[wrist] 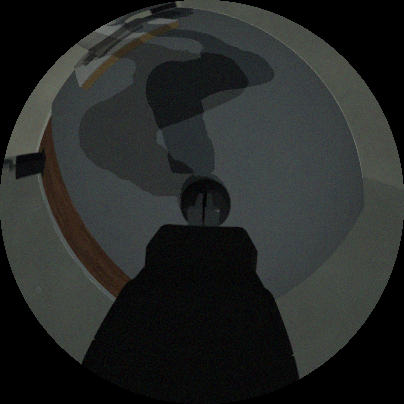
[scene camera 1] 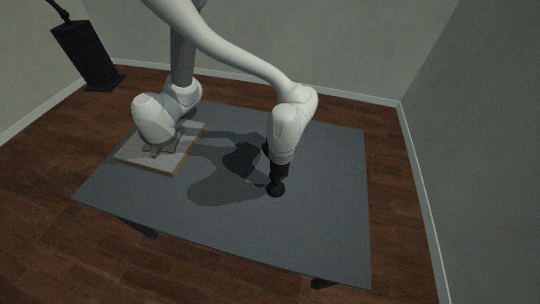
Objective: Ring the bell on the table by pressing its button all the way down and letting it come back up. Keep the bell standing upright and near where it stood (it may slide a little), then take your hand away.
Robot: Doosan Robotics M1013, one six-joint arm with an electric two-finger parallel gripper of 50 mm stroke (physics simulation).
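Where they show: gripper, fingertip midpoint: (wrist: 204, 201) (scene camera 1: 274, 180); arm's base, origin of the base link: (scene camera 1: 164, 140).
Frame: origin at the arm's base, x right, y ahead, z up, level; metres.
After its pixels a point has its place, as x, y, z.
The bell (scene camera 1: 276, 190) {0.257, 0.621, -0.003} (wrist: 226, 199) {0.201, 0.636, -0.013} is a small, round, dark thing that stands upright on the grey table top, right of the middle in the scene view. In the wrist view it shows around and behind the fingertips. My gripper (scene camera 1: 277, 181) {0.218, 0.608, 0.020} (wrist: 204, 201) {0.218, 0.608, 0.020} is shut and empty. It points down, with its fingertips over the middle of the bell, at or very close to its top. The fingers hide the bell's button, so I cannot tell whether they touch it or how far down it stands.
The arm's base stands on a pale board (scene camera 1: 188, 150) {0.048, 0.147, -0.018} (wrist: 102, 67) {0.119, 0.134, -0.022} with a wooden edge, at the left of the grey table (scene camera 1: 320, 225) {0.391, 0.815, -0.042} (wrist: 300, 165) {0.045, 0.713, -0.042}. A dark upright panel (scene camera 1: 87, 52) (wrist: 30, 165) stands beyond the table. The arm's shadow falls left of the bell.
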